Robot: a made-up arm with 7 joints. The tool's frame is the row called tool. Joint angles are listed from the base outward.
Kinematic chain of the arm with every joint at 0, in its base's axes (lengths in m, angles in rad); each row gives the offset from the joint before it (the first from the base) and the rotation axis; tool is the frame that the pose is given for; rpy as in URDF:
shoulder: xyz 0 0.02 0.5 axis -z
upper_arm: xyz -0.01 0 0.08 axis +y
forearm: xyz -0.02 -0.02 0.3 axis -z
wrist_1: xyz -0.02 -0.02 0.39 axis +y
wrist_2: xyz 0 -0.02 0.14 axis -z
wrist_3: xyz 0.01 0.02 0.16 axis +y
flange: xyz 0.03 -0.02 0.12 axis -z
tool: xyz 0.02 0.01 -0.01 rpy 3.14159 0 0
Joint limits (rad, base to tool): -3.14..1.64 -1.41..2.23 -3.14..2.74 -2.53..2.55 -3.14..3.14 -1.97..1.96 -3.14..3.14
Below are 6 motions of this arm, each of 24 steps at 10 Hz.
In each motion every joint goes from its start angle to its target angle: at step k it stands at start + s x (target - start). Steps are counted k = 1, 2, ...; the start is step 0. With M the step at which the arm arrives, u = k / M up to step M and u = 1 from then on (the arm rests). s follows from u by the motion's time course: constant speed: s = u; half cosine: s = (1 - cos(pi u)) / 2; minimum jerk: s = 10 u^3 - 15 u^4 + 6 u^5.
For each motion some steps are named. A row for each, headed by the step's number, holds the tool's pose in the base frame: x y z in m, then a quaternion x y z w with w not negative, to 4 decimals.
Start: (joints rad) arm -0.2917 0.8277 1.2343 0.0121 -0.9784 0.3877 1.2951
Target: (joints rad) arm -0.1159 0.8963 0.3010 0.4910 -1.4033 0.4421 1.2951
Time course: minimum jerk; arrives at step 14
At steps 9, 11, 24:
9: 0.8713 0.1012 1.1281 0.7269 -0.0772 -0.6311 0.2597
11: 0.8822 0.0979 1.0885 0.7158 0.0299 -0.6650 0.2109
24: 0.8852 0.0984 1.0736 0.7085 0.0719 -0.6755 0.1910

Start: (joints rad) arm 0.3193 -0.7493 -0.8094 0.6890 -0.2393 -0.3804 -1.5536
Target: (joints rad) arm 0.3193 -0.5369 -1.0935 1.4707 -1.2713 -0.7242 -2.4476
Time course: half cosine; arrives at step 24
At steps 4, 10, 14, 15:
4: -0.4918 0.3297 1.4344 0.3894 0.8952 -0.0707 0.2050
10: -0.3620 0.3360 1.4409 0.1301 0.9838 -0.1208 0.0232
14: -0.2497 0.3370 1.4199 0.0755 -0.9807 0.0932 0.1546
15: -0.2236 0.3365 1.4108 0.1193 -0.9700 0.0770 0.1971

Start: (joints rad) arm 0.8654 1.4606 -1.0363 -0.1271 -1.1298 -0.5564 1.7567
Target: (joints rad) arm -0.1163 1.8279 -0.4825 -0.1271 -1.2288 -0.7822 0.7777
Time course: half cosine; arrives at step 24
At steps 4, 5, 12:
4: 0.6813 -0.8337 0.6723 -0.5782 0.2901 0.4621 0.6067
5: 0.7117 -0.8102 0.6595 -0.5814 0.2783 0.4665 0.6057
12: 0.9732 -0.4853 0.5211 -0.6110 0.1525 0.5120 0.5842

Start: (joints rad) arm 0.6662 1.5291 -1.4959 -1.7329 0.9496 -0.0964 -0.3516
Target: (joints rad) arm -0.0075 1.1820 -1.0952 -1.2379 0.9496 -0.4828 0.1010
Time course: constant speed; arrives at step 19
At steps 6, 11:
6: 0.4203 -0.6973 0.7381 -0.6780 0.4607 -0.0319 0.5719
11: 0.5580 -0.6048 0.8631 -0.7550 0.4268 0.0079 0.4978

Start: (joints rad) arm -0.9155 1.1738 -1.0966 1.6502 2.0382 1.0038 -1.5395
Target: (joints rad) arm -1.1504 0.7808 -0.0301 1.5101 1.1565 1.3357 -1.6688
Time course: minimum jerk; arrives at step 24
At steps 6, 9, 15, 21, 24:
6: 0.3049 0.7101 0.6150 0.3353 0.1148 -0.7684 0.5329
9: 0.3323 0.6861 0.6383 0.3590 0.0130 -0.8030 0.4756
15: 0.3890 0.6031 0.7520 0.4227 -0.1952 -0.8531 0.2356
21: 0.4013 0.5435 0.8371 0.4413 -0.2646 -0.8556 0.0560
24: 0.4015 0.5396 0.8425 0.4417 -0.2676 -0.8552 0.0443

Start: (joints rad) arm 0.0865 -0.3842 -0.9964 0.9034 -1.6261 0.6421 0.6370
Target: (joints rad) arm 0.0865 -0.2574 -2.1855 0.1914 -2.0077 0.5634 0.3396
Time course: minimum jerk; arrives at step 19
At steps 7, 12, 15, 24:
7: -0.3636 0.2481 1.4785 0.2746 0.8160 -0.2491 0.4435
12: -0.4074 0.0905 1.5467 -0.1096 0.9023 -0.0751 0.4102
15: -0.3702 0.0171 1.5762 -0.2763 0.8878 0.0009 0.3681
24: -0.3505 -0.0050 1.5854 -0.3306 0.8758 0.0266 0.3507

